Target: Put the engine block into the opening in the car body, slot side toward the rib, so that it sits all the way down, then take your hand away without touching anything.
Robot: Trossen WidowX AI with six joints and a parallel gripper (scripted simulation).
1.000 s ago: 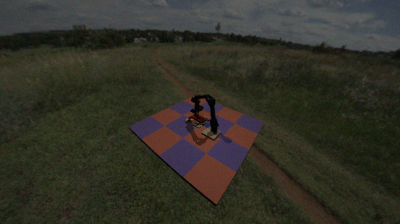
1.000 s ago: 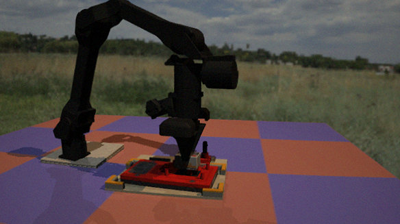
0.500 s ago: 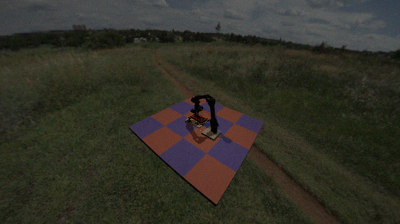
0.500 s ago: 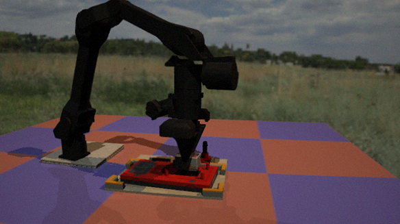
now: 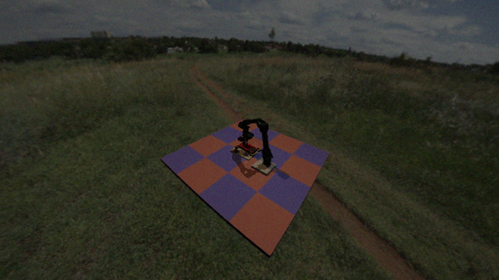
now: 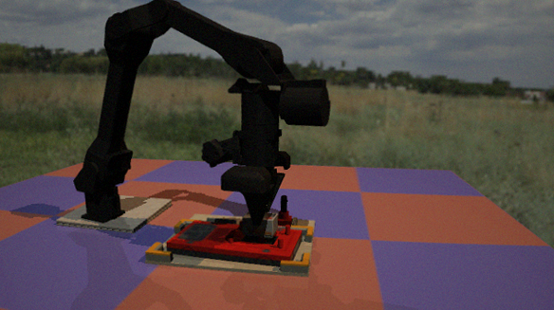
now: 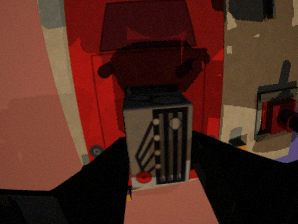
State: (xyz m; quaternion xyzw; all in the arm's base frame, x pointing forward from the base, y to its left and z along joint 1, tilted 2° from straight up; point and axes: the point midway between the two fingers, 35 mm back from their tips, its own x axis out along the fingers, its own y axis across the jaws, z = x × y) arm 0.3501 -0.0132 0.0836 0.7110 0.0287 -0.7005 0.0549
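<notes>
My gripper tip is 40 mm past the tan fixture plate, 20 mm to the right of it and 40 mm above it. Also, from my gripper tip: engine block 10 mm below; then black lever post 130 mm to the left, 20 mm below.
</notes>
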